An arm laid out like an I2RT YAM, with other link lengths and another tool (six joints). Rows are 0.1 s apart.
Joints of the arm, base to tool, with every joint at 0 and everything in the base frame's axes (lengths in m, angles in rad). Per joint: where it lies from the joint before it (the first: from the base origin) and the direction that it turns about. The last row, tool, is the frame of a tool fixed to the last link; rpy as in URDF.
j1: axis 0 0 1 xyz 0 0 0.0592
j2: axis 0 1 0 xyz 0.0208 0.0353 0.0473
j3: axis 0 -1 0 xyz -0.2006 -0.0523 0
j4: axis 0 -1 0 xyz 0.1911 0.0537 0.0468
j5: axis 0 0 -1 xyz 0.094 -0.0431 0.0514
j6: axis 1 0 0 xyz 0.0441 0 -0.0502
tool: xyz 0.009 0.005 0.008 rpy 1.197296 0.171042 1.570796
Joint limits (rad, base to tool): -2.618..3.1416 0..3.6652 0..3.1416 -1.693..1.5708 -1.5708..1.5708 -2.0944..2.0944
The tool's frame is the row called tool.
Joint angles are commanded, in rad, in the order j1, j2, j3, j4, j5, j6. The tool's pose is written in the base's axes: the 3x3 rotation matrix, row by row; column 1 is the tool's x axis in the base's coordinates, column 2 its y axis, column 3 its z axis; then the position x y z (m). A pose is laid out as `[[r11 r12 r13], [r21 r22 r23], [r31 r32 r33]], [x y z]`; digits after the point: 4 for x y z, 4 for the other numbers.
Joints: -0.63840, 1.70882, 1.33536, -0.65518, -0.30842, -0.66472
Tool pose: [[-0.2139 0.5247 0.8240], [0.9544 0.2922 0.0617], [-0.2084 0.7996 -0.5633]], [0.2681 -0.1763 0.1598]
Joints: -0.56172, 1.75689, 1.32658, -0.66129, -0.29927, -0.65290
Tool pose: [[-0.2835 0.5508 0.7850], [0.9454 0.2976 0.1326], [-0.1606 0.7798 -0.6051]], [0.2808 -0.1558 0.1424]
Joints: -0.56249, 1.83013, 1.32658, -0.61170, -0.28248, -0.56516
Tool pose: [[-0.2074 0.5948 0.7766], [0.9720 0.2146 0.0953], [-0.1099 0.7747 -0.6227]], [0.2877 -0.1618 0.1234]
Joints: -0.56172, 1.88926, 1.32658, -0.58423, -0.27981, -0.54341
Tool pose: [[-0.1913 0.6205 0.7605], [0.9783 0.1832 0.0967], [-0.0793 0.7625 -0.6421]], [0.2913 -0.1640 0.1068]
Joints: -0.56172, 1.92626, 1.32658, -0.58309, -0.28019, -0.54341
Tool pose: [[-0.1935 0.6432 0.7408], [0.9796 0.1686 0.1094], [-0.0545 0.7469 -0.6627]], [0.2913 -0.1640 0.0953]
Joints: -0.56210, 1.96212, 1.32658, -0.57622, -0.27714, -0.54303
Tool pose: [[-0.1929 0.6628 0.7235], [0.9805 0.1577 0.1170], [-0.0365 0.7320 -0.6803]], [0.2914 -0.1644 0.0844]
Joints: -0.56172, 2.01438, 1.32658, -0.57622, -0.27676, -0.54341
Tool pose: [[-0.1943 0.6946 0.6926], [0.9809 0.1384 0.1364], [-0.0011 0.7059 -0.7083]], [0.2901 -0.1634 0.0681]
